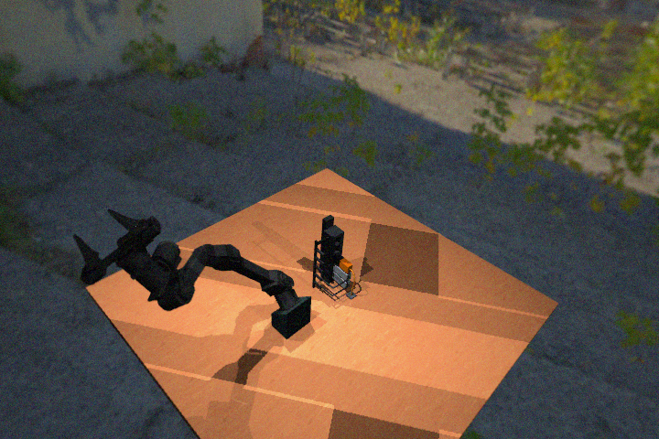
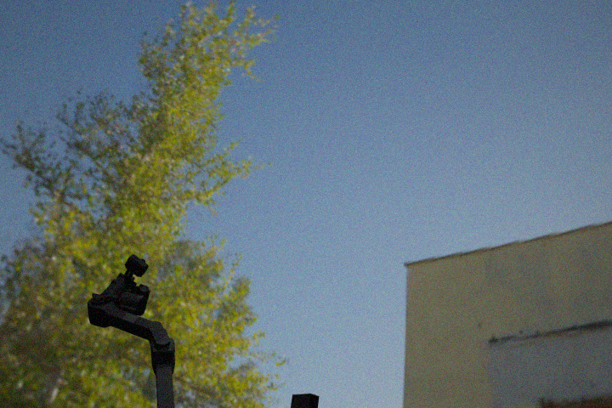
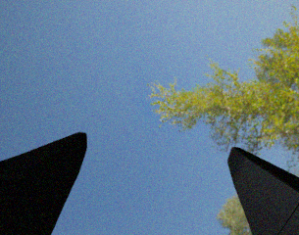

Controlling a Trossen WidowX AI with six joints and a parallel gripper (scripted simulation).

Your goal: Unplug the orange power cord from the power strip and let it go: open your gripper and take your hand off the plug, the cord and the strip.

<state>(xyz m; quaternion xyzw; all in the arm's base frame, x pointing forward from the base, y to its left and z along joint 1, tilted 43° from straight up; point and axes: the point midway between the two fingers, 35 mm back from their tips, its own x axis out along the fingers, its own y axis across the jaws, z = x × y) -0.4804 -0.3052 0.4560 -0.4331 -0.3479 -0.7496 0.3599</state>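
Now: gripper tip 74 cm short of the orange plug, 10 cm to the left of it and 55 cm above it.
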